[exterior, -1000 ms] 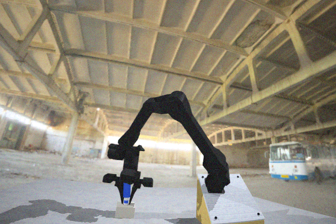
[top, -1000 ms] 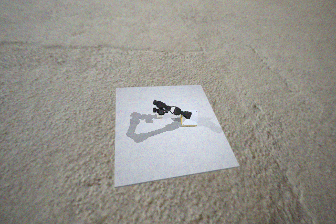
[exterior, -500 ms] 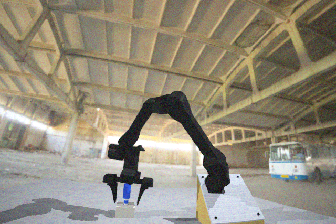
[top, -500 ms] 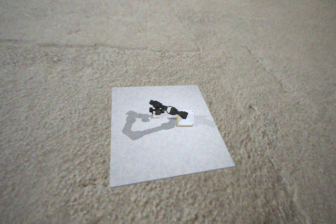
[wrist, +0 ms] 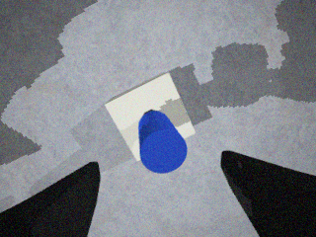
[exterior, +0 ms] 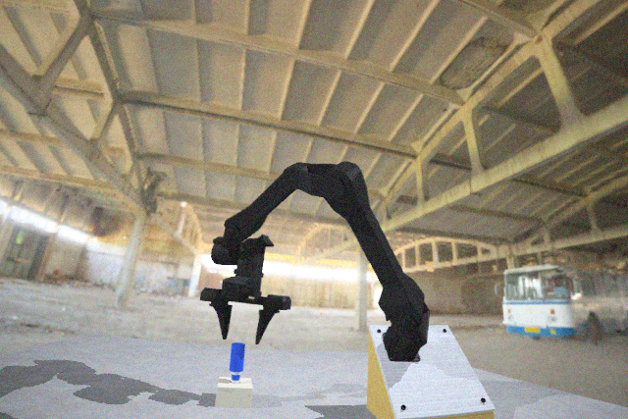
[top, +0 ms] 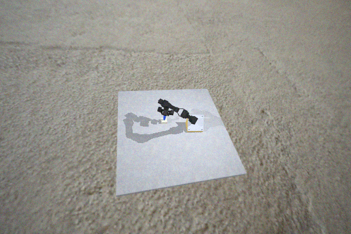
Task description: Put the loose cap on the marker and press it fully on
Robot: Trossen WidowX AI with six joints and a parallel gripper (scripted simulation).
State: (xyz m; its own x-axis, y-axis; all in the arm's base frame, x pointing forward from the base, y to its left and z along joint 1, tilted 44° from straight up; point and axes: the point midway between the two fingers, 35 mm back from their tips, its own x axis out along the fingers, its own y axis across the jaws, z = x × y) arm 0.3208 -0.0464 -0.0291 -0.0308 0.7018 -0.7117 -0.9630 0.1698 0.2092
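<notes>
Now: the blue cap 30 mm below my gripper tip. From my gripper tip the other things lie so: beige holder block: 100 mm below.
</notes>
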